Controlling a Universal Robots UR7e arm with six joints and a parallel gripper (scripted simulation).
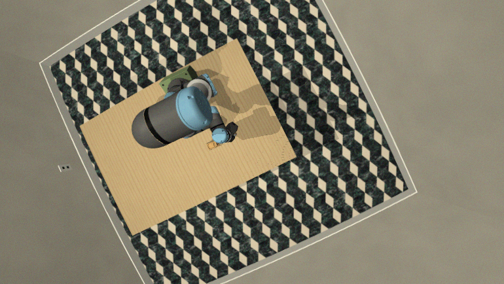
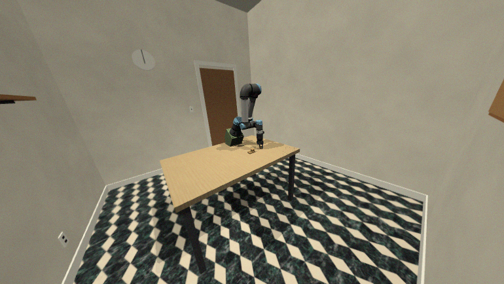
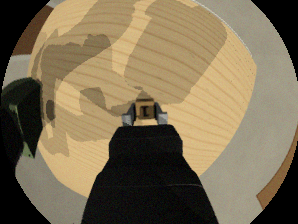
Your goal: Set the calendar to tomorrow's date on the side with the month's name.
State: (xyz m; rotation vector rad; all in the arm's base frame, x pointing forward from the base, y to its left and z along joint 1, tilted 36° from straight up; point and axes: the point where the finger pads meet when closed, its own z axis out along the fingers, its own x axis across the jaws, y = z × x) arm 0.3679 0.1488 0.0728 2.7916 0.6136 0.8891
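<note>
Right now the wooden cube is 10 mm below my hand. Round my hand: wooden tray: 10 mm ahead, 160 mm to the right, 20 mm below.
</note>
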